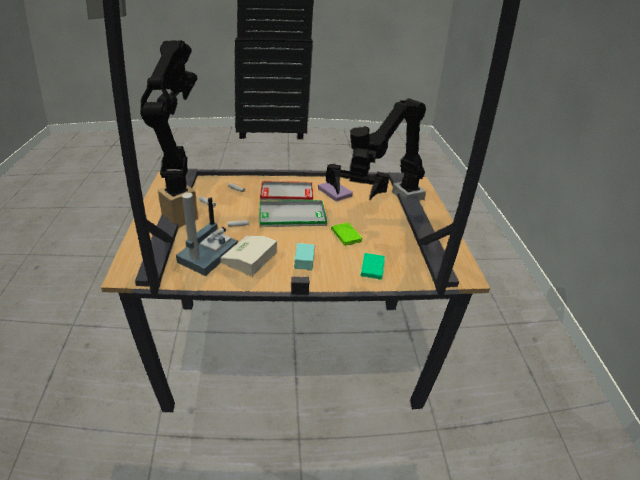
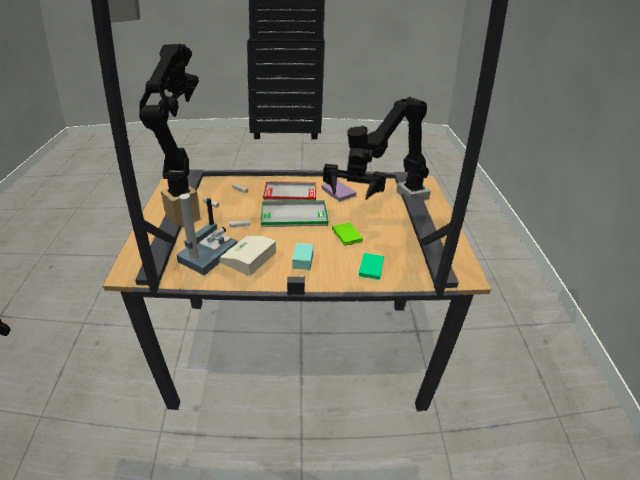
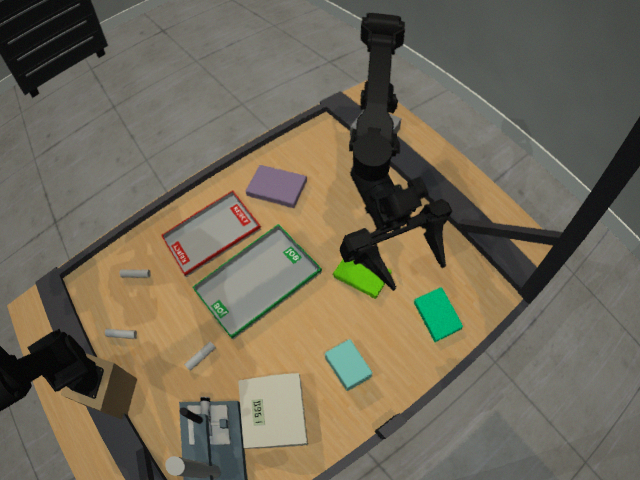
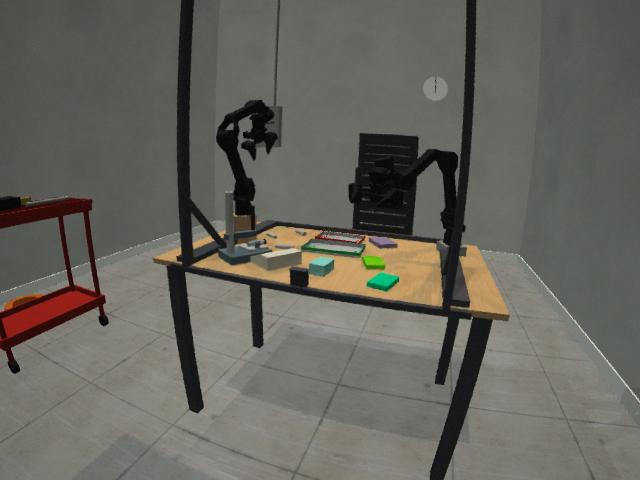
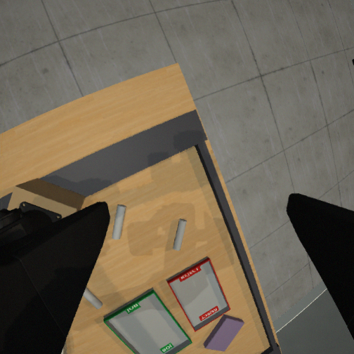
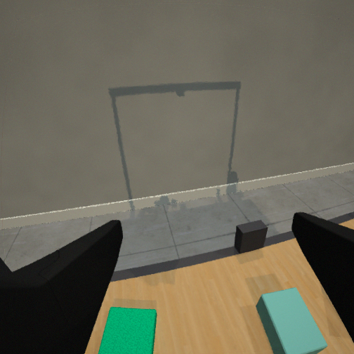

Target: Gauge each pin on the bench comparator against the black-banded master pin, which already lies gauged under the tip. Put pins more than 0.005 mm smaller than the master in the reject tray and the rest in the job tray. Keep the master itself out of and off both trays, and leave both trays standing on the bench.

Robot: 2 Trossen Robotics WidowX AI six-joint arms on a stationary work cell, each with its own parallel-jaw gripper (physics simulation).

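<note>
The blue-grey comparator (image 1: 199, 263) (image 3: 232, 459) stands at the left front of the bench. A pin with a black end, the master (image 3: 205, 408), lies on its stage; tip contact is too small to tell. Three plain grey pins, one (image 3: 135, 273) (image 5: 180, 235), another (image 3: 120, 334) (image 5: 119, 222) and a third (image 3: 200, 355) (image 5: 93, 298), lie loose on the bench. The red-rimmed reject tray (image 3: 211, 235) (image 5: 200, 295) and green-rimmed job tray (image 3: 258, 281) (image 5: 147, 325) stand empty. My left gripper (image 4: 261, 152) (image 5: 197, 206) is open, high above the bench. My right gripper (image 3: 418, 276) (image 6: 207, 225) is open and empty above the right side.
The cream readout box (image 1: 250, 253) (image 3: 281, 413) sits beside the comparator; its digits are unclear. A purple block (image 3: 276, 186), a lime block (image 3: 356, 277), a green block (image 3: 438, 315) and an aqua block (image 3: 348, 364) lie around. Dark frame posts (image 1: 125, 149) rise at the bench sides.
</note>
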